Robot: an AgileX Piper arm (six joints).
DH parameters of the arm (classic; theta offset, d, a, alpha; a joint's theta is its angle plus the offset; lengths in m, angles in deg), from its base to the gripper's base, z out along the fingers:
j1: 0 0.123 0 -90
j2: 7.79 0 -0.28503 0
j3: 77.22 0 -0.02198 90
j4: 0 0.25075 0 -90
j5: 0 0 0 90
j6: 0 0.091 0 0
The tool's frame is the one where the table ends.
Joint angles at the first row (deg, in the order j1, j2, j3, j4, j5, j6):
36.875, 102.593, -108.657, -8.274, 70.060, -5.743
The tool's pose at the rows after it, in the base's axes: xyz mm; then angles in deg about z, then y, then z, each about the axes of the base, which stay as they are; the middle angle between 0 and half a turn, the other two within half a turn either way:
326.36 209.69 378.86 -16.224 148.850 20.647
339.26 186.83 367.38 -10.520 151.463 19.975
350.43 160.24 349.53 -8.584 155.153 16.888
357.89 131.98 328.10 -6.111 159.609 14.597
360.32 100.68 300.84 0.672 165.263 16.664
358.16 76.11 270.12 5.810 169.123 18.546
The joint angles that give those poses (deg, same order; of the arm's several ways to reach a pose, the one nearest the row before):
34.371, 102.593, -107.926, -7.501, 70.061, -1.848
29.956, 102.593, -105.714, -5.055, 70.012, 0.001
25.416, 102.593, -102.181, -3.802, 70.014, 0.466
20.753, 102.593, -97.885, -2.279, 70.014, 0.441
15.542, 102.592, -92.288, 0.304, 69.952, -0.517
11.676, 102.592, -85.587, 1.403, 67.191, -1.482

